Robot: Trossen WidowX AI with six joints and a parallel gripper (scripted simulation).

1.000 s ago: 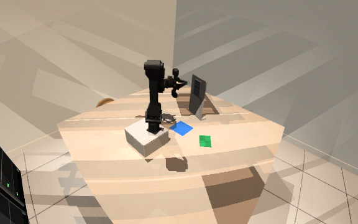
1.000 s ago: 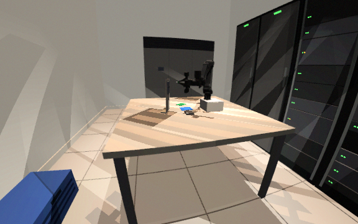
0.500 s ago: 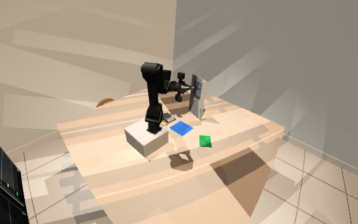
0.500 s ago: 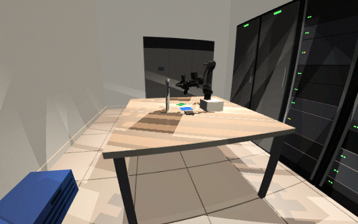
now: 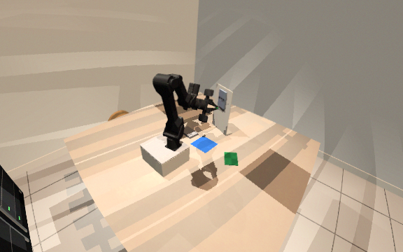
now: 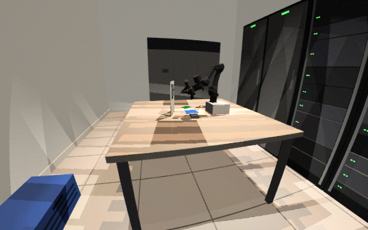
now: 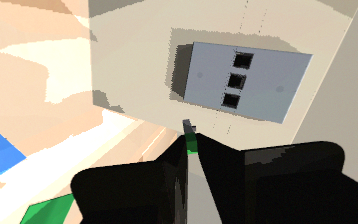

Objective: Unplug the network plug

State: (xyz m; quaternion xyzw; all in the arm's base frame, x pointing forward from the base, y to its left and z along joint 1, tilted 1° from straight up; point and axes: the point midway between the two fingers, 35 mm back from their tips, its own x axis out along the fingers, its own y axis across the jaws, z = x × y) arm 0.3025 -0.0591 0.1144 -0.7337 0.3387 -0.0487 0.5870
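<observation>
My gripper tip is 20 cm above the blue square, 11 cm past it and 1 cm to the right of it. Also, from my gripper tip: upright panel: 9 cm ahead, 6 cm below; then plug: 1 cm ahead.
</observation>
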